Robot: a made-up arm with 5 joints.
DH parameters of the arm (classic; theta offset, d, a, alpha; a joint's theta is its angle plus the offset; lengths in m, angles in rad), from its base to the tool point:
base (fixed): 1.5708 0.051 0 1.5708
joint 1: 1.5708 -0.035 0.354 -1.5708
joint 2: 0 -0.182 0.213 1.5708
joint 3: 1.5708 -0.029 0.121 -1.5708
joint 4: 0 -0.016 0.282 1.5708
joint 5: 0 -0.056 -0.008 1.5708
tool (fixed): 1.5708 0.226 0 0
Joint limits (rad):
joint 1: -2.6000..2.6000
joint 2: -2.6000..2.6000
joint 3: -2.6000..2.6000
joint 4: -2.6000..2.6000
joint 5: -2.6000..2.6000
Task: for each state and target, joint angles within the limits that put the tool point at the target. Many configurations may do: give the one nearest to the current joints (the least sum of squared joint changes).
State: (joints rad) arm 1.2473 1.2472 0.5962 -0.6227 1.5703
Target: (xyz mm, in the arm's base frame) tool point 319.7 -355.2 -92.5
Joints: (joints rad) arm 1.7051 1.0296 1.0697 -0.5695 1.6834
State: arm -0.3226 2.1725 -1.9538 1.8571 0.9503
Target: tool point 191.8 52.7 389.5
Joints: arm 0.2465 2.4472 -2.3369 2.6000 0.7076
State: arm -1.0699 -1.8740 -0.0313 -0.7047 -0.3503
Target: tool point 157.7 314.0 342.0
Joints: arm -1.3480 -1.5467 0.6562 -0.3585 -0.3442
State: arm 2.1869 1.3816 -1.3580 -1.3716 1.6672
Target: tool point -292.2 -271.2 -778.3
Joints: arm 2.6000 1.1706 -0.6854 -1.0101 1.9987
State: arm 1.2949 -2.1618 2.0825 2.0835 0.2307
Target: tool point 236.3 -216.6 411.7
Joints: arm 0.4096 -2.3984 2.1172 2.0673 -0.0039
